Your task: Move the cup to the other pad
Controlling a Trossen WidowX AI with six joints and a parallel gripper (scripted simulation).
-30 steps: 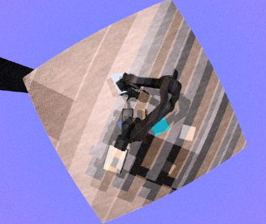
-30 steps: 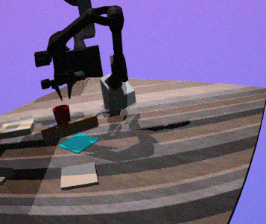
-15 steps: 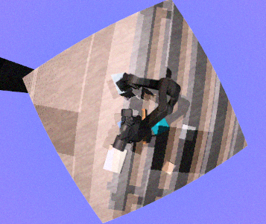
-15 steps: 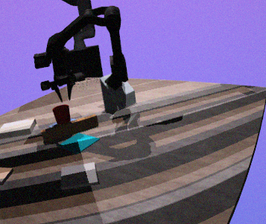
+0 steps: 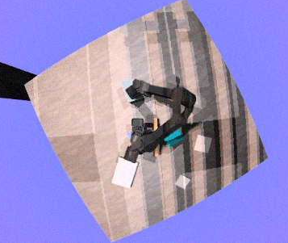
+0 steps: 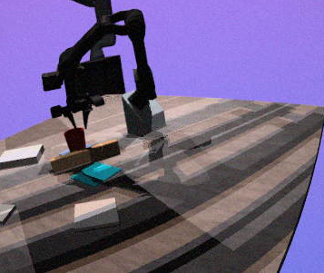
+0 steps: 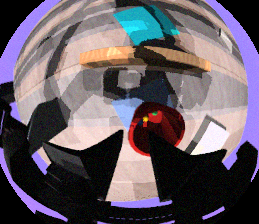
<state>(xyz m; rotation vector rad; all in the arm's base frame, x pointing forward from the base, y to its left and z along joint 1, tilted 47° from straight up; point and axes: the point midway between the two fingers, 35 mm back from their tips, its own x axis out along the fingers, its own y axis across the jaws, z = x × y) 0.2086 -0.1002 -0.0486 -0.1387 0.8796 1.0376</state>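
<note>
My gripper tip is 20 mm short of the dark red cup, 20 mm to the left of it and 30 mm above it. The rest, counted from my gripper tip: light blue pad (20 mm ahead, 10 mm to the right, 80 mm below); then wooden bar (80 mm ahead, 80 mm to the left, 60 mm below); then teal pad (140 mm ahead, 160 mm to the left, 80 mm below).
</note>
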